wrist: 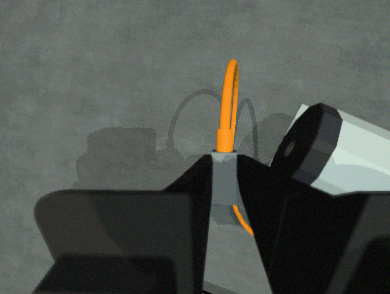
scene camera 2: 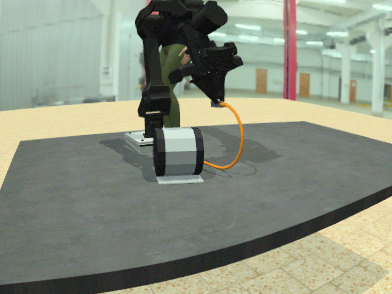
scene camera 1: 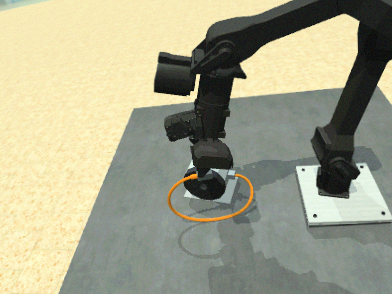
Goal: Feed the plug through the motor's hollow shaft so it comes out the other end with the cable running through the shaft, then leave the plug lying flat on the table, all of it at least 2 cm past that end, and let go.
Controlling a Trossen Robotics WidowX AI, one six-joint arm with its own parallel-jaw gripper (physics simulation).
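Frame: origin at the arm's base, x ahead, y right, z down, level; metres.
Where they show: gripper, fingertip midpoint: point(wrist: 223, 162) point(scene camera 2: 220, 103) point(scene camera 1: 199, 174); arm's base, link origin: point(scene camera 1: 333, 186).
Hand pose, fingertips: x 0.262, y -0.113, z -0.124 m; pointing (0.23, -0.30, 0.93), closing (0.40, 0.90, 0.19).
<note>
Things, the pixels of their top centre, and the offset from my fingertips. "*": a spot on its surface instead. Level surfaces: height alone.
- pale drum, top centre: point(wrist: 366, 185) point(scene camera 2: 176, 128) point(scene camera 1: 206, 157) dy +0.102, dx +0.021, dz +0.053 m
- thin light base plate, top centre: point(scene camera 2: 176, 173) point(scene camera 1: 211, 185) dy +0.102, dx +0.024, dz +0.153 m
- disc, surface spot: point(wrist: 322, 150) * dy +0.064, dx +0.032, dz +0.053 m
- grey plug, top centre: point(wrist: 222, 179) point(scene camera 1: 204, 172) point(scene camera 2: 217, 100) dy +0.004, dx -0.008, dz -0.004 m
- dark table mat, surface height: dz +0.155 m
- small light block, surface spot: point(scene camera 1: 231, 174) * dy +0.095, dx -0.035, dz +0.095 m
The motor is a pale drum point(scene camera 2: 180, 152) point(wrist: 360, 155) with black end discs on a thin light base plate point(scene camera 2: 181, 180). One disc point(scene camera 1: 212, 190) point(wrist: 322, 150) shows the small round opening of the hollow shaft. My gripper point(scene camera 1: 202, 174) point(scene camera 2: 218, 102) point(wrist: 223, 162) is shut on the grey plug point(scene camera 2: 216, 105) point(wrist: 224, 182) and holds it above the table, higher than the motor and off its right end in scene camera 2. The orange cable point(scene camera 1: 207, 220) point(scene camera 2: 242, 135) point(wrist: 227, 102) leaves the plug and hangs in a loop outside the shaft. Its other end is partly hidden.
The arm's white base plate point(scene camera 1: 312, 200) point(scene camera 2: 136, 141) stands on the dark table mat point(scene camera 1: 125, 200) point(scene camera 2: 100, 225). In scene camera 1, a small light block point(scene camera 1: 231, 174) sits beside the motor, where the cable's far part ends. Shadows of the arm and cable fall on the mat.
</note>
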